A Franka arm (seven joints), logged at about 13 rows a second.
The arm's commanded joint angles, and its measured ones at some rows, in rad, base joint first. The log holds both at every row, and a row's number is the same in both.
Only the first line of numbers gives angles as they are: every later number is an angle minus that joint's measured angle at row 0.
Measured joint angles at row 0:
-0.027, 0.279, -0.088, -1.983, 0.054, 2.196, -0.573
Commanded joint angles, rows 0 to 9:
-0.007, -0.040, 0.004, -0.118, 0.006, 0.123, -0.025
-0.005, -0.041, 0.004, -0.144, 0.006, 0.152, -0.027
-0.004, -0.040, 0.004, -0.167, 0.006, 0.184, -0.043
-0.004, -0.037, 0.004, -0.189, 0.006, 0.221, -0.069
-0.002, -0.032, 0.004, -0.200, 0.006, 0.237, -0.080
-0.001, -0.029, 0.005, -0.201, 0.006, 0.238, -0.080
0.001, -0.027, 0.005, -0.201, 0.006, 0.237, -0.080
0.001, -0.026, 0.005, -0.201, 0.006, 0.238, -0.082
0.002, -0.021, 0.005, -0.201, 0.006, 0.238, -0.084
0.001, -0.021, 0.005, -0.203, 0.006, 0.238, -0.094
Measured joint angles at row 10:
0.003, -0.002, 0.004, -0.180, 0.000, 0.221, -0.064
